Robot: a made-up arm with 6 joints. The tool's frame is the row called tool. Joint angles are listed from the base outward. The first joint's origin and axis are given. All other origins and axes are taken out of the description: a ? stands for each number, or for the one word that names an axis. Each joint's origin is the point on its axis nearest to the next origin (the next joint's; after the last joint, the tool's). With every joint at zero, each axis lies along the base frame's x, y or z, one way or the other. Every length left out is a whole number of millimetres.
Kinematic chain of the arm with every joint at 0, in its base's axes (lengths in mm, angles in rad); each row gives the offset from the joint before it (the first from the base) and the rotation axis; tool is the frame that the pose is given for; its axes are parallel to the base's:
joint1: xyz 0 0 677 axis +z
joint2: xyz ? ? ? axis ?
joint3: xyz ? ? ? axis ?
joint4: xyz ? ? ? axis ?
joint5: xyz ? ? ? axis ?
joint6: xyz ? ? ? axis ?
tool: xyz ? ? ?
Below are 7 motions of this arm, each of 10 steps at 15 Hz.
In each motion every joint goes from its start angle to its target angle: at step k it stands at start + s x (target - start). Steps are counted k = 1, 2, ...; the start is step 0. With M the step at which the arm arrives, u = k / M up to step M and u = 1 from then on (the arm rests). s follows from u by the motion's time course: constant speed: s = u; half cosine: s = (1 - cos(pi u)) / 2; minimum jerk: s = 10 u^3 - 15 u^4 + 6 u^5.
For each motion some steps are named. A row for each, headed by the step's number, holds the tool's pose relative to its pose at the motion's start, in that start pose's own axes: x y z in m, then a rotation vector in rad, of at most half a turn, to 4 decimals.
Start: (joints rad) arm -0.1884 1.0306 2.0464 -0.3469 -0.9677 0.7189
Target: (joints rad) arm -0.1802 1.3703 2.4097 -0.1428 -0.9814 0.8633
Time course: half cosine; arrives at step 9
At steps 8, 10:
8: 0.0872 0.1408 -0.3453 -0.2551 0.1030 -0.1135
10: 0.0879 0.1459 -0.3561 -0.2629 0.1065 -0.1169

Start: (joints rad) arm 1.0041 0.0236 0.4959 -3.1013 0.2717 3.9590
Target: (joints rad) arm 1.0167 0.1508 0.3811 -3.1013 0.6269 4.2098
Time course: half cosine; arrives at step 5
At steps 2, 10:
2: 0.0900 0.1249 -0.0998 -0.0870 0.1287 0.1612
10: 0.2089 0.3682 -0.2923 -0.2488 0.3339 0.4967

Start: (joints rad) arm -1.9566 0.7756 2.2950 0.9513 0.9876 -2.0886
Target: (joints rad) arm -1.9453 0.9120 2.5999 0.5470 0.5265 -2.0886
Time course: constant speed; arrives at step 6
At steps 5, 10:
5: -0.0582 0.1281 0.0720 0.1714 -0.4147 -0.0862
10: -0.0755 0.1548 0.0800 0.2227 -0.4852 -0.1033

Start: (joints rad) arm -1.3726 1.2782 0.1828 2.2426 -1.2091 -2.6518
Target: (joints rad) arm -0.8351 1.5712 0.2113 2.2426 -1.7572 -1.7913
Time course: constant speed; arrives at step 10
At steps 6, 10:
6: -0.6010 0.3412 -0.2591 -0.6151 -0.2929 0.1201
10: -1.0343 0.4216 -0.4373 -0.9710 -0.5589 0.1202

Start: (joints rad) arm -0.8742 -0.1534 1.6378 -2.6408 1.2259 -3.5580
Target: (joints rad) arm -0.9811 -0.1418 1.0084 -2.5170 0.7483 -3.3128
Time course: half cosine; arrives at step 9
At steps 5, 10:
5: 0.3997 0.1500 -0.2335 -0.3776 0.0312 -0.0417
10: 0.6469 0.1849 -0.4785 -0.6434 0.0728 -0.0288

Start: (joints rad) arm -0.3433 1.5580 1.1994 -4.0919 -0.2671 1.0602
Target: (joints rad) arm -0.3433 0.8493 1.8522 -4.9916 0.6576 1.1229
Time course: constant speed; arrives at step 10
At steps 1, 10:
1: -0.0387 0.0272 -0.2711 0.1064 0.0714 -0.0605
10: -1.7108 0.4468 -2.0786 0.4263 1.1185 -1.1289

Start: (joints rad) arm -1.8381 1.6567 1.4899 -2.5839 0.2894 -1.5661
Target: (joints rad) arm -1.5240 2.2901 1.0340 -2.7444 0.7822 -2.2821
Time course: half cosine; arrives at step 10
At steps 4, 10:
4: 0.0888 0.5767 0.6814 0.1552 -0.2124 0.4706
10: -0.4877 1.7913 1.5326 0.1409 -0.1141 1.4278

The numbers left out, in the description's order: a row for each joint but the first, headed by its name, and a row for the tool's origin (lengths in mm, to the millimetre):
joint2: xyz 122 0 0, axis +y
joint3: xyz 0 0 1208, axis -y
joint4: xyz 1259 0 242, axis -x
joint5: xyz 0 0 0, axis -y
joint6: xyz 239 0 0, axis -x
tool: xyz 0 0 0

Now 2 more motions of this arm.
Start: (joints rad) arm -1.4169 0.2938 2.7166 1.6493 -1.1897 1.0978
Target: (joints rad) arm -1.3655 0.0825 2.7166 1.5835 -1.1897 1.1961
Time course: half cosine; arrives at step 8
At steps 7, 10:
7: 0.1224 -0.2419 -0.2838 0.1263 0.0112 0.0496
10: 0.1273 -0.2501 -0.2962 0.1313 0.0116 0.0514

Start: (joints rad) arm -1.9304 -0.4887 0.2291 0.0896 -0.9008 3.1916
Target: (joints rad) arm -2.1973 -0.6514 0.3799 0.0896 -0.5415 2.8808
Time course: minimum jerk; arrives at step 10
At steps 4, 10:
4: -0.1689 0.0526 -0.0583 0.1112 0.2076 0.0906
10: -0.5770 0.0595 -0.1364 0.2742 0.6809 0.2199

